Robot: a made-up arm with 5 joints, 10 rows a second.
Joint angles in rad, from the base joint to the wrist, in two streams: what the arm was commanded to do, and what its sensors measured. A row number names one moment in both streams.
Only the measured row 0 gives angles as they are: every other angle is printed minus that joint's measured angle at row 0.
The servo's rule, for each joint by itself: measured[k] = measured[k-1] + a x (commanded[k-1-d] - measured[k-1]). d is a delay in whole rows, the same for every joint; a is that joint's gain. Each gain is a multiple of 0.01, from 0.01 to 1. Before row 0 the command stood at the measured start. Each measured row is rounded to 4 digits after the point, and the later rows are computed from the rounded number. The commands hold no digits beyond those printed.
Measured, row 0: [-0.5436, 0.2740, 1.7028, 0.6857, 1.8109]
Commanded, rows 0 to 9: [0.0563, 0.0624, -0.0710, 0.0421, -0.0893]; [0.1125, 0.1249, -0.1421, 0.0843, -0.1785]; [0.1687, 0.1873, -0.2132, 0.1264, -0.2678]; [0.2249, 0.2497, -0.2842, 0.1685, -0.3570]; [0.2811, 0.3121, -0.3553, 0.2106, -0.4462]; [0.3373, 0.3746, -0.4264, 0.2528, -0.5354]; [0.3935, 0.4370, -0.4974, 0.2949, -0.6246]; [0.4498, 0.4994, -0.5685, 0.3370, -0.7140]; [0.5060, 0.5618, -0.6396, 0.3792, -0.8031]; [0.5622, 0.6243, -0.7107, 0.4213, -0.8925]
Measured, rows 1 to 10: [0.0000, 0.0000, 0.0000, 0.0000, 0.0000]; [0.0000, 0.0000, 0.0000, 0.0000, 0.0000]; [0.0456, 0.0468, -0.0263, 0.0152, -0.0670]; [0.0998, 0.1054, -0.0691, 0.0401, -0.1506]; [0.1556, 0.1668, -0.1224, 0.0712, -0.2385]; [0.2117, 0.2290, -0.1823, 0.1062, -0.3274]; [0.2679, 0.2913, -0.2463, 0.1438, -0.4165]; [0.3241, 0.3538, -0.3129, 0.1830, -0.5057]; [0.3803, 0.4162, -0.3812, 0.2233, -0.5949]; [0.4366, 0.4786, -0.4505, 0.2642, -0.6842]
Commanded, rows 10 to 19: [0.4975, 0.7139, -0.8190, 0.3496, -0.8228]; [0.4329, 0.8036, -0.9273, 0.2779, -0.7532]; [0.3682, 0.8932, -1.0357, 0.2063, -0.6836]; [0.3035, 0.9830, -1.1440, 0.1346, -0.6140]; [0.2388, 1.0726, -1.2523, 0.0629, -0.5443]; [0.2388, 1.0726, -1.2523, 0.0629, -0.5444]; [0.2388, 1.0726, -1.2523, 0.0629, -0.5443]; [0.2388, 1.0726, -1.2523, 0.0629, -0.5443]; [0.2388, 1.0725, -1.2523, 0.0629, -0.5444]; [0.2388, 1.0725, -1.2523, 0.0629, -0.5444]
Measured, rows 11 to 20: [0.4928, 0.5410, -0.5205, 0.3056, -0.7734]; [0.5490, 0.6035, -0.5909, 0.3473, -0.8627]; [0.5073, 0.6863, -0.6753, 0.3481, -0.8328]; [0.4470, 0.7743, -0.7685, 0.3228, -0.7731]; [0.3832, 0.8635, -0.8674, 0.2809, -0.7060]; [0.3186, 0.9531, -0.9697, 0.2282, -0.6370]; [0.2540, 1.0427, -1.0743, 0.1687, -0.5675]; [0.2417, 1.0651, -1.1402, 0.1306, -0.5502]; [0.2394, 1.0707, -1.1817, 0.1062, -0.5458]; [0.2389, 1.0721, -1.2078, 0.0906, -0.5447]
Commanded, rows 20 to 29: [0.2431, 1.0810, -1.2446, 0.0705, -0.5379]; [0.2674, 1.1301, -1.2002, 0.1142, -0.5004]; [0.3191, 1.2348, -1.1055, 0.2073, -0.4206]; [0.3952, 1.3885, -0.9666, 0.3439, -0.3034]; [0.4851, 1.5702, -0.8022, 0.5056, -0.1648]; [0.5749, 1.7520, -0.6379, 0.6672, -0.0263]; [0.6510, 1.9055, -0.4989, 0.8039, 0.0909]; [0.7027, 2.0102, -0.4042, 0.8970, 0.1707]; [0.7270, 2.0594, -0.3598, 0.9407, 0.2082]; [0.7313, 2.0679, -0.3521, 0.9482, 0.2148]
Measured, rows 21 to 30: [0.2388, 1.0724, -1.2243, 0.0806, -0.5445]; [0.2388, 1.0725, -1.2347, 0.0742, -0.5444]; [0.2423, 1.0789, -1.2384, 0.0729, -0.5395]; [0.2626, 1.1173, -1.2243, 0.0878, -0.5102]; [0.3084, 1.2054, -1.1803, 0.1308, -0.4430]; [0.3787, 1.3427, -1.1012, 0.2075, -0.3383]; [0.4649, 1.5133, -0.9906, 0.3148, -0.2082]; [0.5540, 1.6923, -0.8601, 0.4417, -0.0718]; [0.6326, 1.8522, -0.7265, 0.5721, 0.0502]; [0.6894, 1.9707, -0.6072, 0.6891, 0.1406]
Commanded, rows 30 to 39: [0.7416, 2.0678, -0.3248, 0.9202, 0.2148]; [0.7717, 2.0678, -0.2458, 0.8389, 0.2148]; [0.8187, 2.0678, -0.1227, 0.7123, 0.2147]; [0.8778, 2.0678, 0.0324, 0.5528, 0.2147]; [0.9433, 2.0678, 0.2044, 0.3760, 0.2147]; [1.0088, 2.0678, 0.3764, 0.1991, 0.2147]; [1.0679, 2.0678, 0.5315, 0.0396, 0.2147]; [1.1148, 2.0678, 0.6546, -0.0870, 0.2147]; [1.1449, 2.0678, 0.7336, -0.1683, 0.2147]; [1.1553, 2.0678, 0.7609, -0.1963, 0.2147]
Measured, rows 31 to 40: [0.7199, 2.0372, -0.5157, 0.7797, 0.1913]; [0.7291, 2.0602, -0.4552, 0.8404, 0.2089]; [0.7392, 2.0659, -0.4070, 0.8691, 0.2133]; [0.7655, 2.0673, -0.3474, 0.8582, 0.2144]; [0.8086, 2.0677, -0.2643, 0.8057, 0.2146]; [0.8647, 2.0678, -0.1545, 0.7147, 0.2147]; [0.9284, 2.0678, -0.0217, 0.5928, 0.2147]; [0.9935, 2.0678, 0.1256, 0.4511, 0.2147]; [1.0538, 2.0678, 0.2758, 0.3030, 0.2147]; [1.1032, 2.0678, 0.4160, 0.1626, 0.2147]
